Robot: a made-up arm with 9 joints.
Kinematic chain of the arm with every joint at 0, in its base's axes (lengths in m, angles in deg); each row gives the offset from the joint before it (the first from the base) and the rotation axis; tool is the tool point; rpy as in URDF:
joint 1: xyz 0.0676 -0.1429 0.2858 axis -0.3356 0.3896 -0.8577
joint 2: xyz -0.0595 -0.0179 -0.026 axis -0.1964 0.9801 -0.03
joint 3: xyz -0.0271 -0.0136 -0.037 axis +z
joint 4: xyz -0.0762 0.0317 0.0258 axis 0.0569 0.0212 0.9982
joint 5: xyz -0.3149 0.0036 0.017 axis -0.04 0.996 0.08
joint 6: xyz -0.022 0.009 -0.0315 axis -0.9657 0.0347 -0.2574
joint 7: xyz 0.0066 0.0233 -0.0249 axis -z
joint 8: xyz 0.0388 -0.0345 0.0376 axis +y
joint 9: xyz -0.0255 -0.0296 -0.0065 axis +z
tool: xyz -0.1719 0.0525 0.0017 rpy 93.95 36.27 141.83
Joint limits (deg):
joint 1: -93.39..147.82
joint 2: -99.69..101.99
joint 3: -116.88..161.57
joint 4: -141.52..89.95
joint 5: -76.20..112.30
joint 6: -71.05..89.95
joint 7: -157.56..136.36
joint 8: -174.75..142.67
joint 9: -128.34..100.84
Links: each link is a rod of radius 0.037 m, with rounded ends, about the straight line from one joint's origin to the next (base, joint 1, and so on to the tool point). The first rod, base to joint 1, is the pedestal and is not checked.
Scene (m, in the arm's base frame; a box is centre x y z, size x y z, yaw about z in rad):
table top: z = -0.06
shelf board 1: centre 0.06 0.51 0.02 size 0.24 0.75 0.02 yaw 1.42
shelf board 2: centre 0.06 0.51 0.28 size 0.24 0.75 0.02 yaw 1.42
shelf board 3: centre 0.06 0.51 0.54 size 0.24 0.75 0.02 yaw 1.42
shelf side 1: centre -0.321 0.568 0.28 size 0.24 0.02 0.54 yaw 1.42
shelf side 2: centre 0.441 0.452 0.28 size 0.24 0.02 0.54 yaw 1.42
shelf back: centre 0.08 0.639 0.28 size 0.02 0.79 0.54 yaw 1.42
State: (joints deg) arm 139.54 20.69 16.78 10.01 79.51 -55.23 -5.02 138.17 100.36
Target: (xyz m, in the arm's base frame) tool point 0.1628 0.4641 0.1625
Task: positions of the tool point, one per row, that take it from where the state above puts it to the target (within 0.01 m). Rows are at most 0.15 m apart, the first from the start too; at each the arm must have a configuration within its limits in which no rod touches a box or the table.
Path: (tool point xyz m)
1: 0.2369 0.3362 0.4377
2: 0.2231 0.2257 0.4304
3: 0.2152 0.2667 0.3444
4: 0.1825 0.2831 0.2507
5: 0.1331 0.2683 0.1625
6: 0.1367 0.3768 0.1540
7: 0.1628 0.4641 0.1625

